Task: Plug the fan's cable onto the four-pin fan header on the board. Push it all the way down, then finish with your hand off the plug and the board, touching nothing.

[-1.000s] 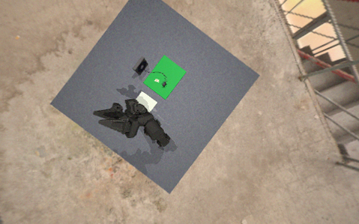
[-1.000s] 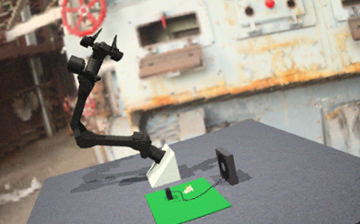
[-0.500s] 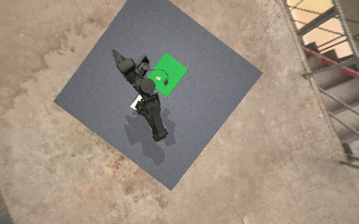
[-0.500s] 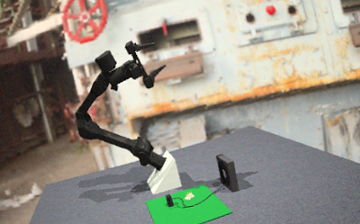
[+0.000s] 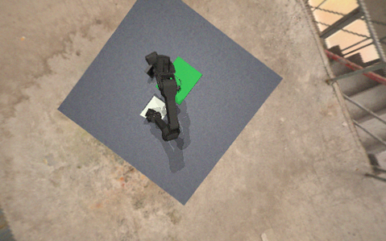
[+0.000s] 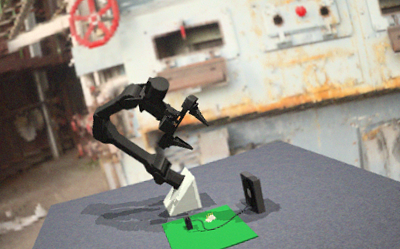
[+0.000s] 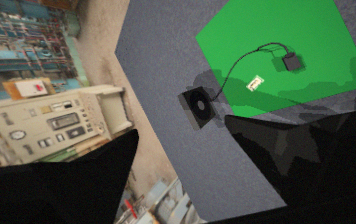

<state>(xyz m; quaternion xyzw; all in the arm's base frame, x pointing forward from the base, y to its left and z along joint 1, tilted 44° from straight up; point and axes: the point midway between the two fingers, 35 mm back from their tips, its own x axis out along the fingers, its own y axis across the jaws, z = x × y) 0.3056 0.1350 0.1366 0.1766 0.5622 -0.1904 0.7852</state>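
The dark fan plug lies 2 cm behind my gripper tip, 10 cm to the right of it and 27 cm below it. Also, from my gripper tip: black fan (1 cm ahead, 12 cm to the left, 23 cm below); then pale four-pin header (2 cm behind, 3 cm to the right, 29 cm below); then green board (4 cm ahead, 7 cm to the right, 30 cm below).
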